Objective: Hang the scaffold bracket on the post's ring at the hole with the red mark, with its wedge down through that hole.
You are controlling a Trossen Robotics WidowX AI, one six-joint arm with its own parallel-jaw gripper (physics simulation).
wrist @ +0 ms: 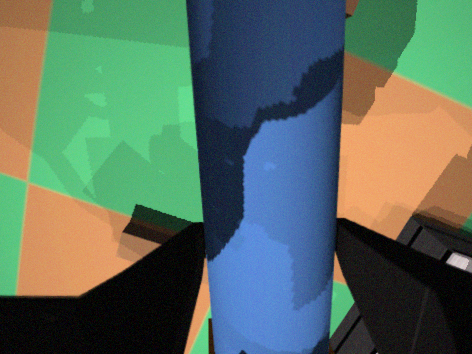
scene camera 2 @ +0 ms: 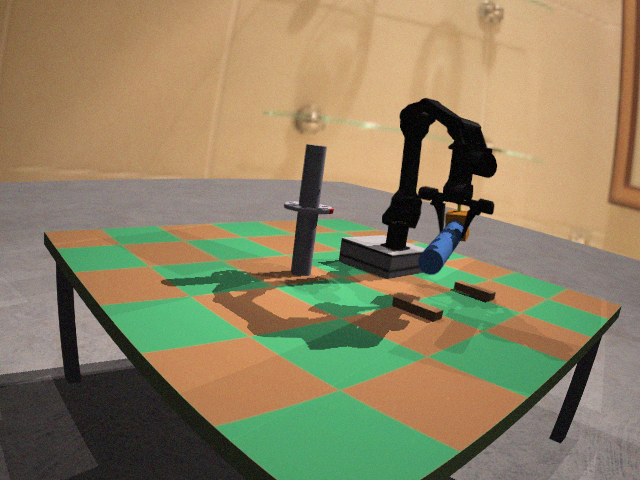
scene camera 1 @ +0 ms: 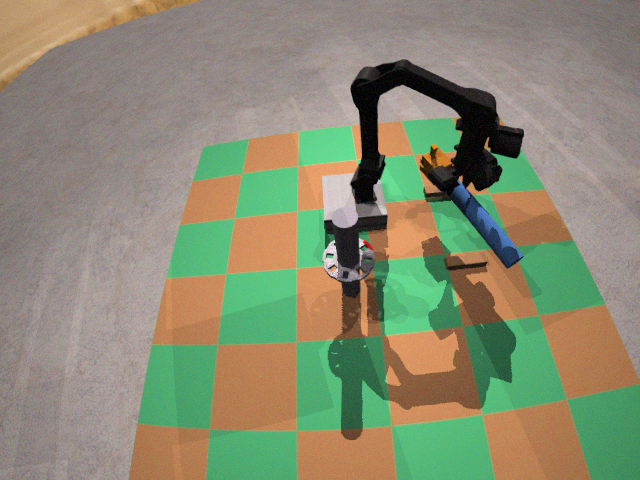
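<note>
The bracket's blue tube (scene camera 1: 485, 222) (scene camera 2: 442, 248) (wrist: 280, 165) lies between the fingers of my gripper (scene camera 1: 457, 181) (scene camera 2: 454, 227) (wrist: 268, 230), which is shut on it near the orange head (scene camera 1: 437, 159) (scene camera 2: 456, 217). The bracket is in the air right of the arm's base, with its head toward the back and the tube's free end toward the front right in scene camera 1. The wedge is mostly hidden by the gripper. The grey post (scene camera 1: 347, 248) (scene camera 2: 309, 232) stands upright, apart from the bracket. Its ring (scene camera 1: 334, 270) (scene camera 2: 292, 206) bears a red mark (scene camera 1: 368, 245) (scene camera 2: 331, 210) on the side toward the arm.
The arm's base box (scene camera 1: 338, 193) (scene camera 2: 361, 254) stands behind the post in scene camera 1. Two brown blocks lie on the checkered table (scene camera 1: 258, 387) (scene camera 2: 289, 439): one block (scene camera 1: 466, 262) (scene camera 2: 416, 307) under the tube's free end, another block (scene camera 1: 436, 193) (scene camera 2: 474, 290) near the orange head.
</note>
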